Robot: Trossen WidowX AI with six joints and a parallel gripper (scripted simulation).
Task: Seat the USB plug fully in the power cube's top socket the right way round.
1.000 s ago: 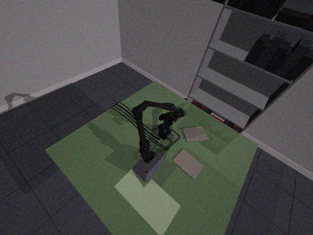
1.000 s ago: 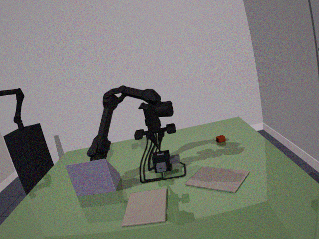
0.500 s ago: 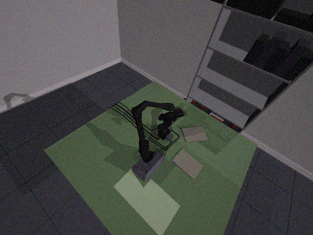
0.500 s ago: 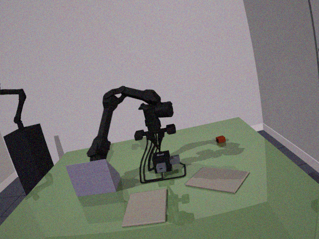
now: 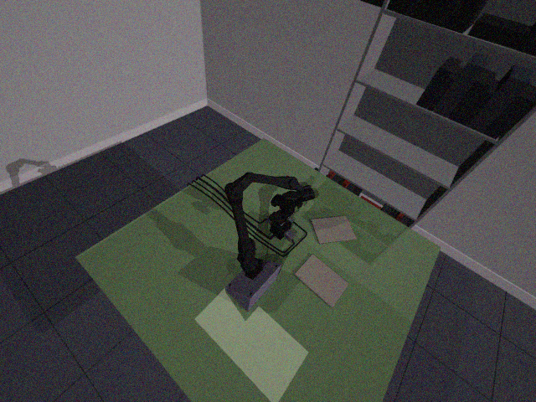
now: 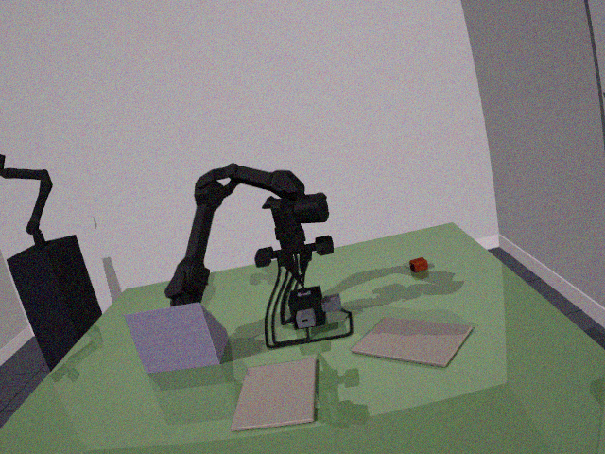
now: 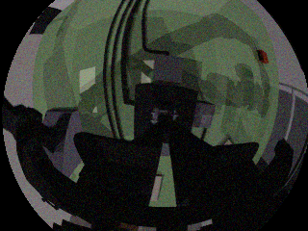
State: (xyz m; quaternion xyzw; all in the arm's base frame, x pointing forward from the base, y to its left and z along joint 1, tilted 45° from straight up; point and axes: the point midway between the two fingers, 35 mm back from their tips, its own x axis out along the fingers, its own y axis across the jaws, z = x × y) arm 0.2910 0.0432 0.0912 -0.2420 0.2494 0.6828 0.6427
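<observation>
Right now my gripper tip is 2 cm above the USB plug.
</observation>
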